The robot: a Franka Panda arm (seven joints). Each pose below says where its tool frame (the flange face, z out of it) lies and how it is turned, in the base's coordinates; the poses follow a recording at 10 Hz.
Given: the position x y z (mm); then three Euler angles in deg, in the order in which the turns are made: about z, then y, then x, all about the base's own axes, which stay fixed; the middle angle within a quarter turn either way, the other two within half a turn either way.
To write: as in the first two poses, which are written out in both.
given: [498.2, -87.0, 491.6, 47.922, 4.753, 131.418]
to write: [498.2, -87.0, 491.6, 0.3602, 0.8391, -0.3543, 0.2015]
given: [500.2, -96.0, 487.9, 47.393, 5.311, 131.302]
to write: [500.2, -96.0, 487.9, 0.3602, 0.8410, -0.3483, 0.2042]
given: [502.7, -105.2, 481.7, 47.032, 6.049, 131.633]
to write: [502.7, -105.2, 481.7, 0.3559, 0.8439, -0.3437, 0.2074]
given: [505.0, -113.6, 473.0, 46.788, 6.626, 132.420]
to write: [505.0, -113.6, 473.0, 0.3486, 0.8477, -0.3413, 0.2084]
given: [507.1, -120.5, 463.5, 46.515, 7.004, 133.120]
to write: [507.1, -120.5, 463.5, 0.3427, 0.8509, -0.3393, 0.2083]
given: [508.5, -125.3, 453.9, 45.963, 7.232, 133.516]
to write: [508.5, -125.3, 453.9, 0.3399, 0.8540, -0.3351, 0.2071]
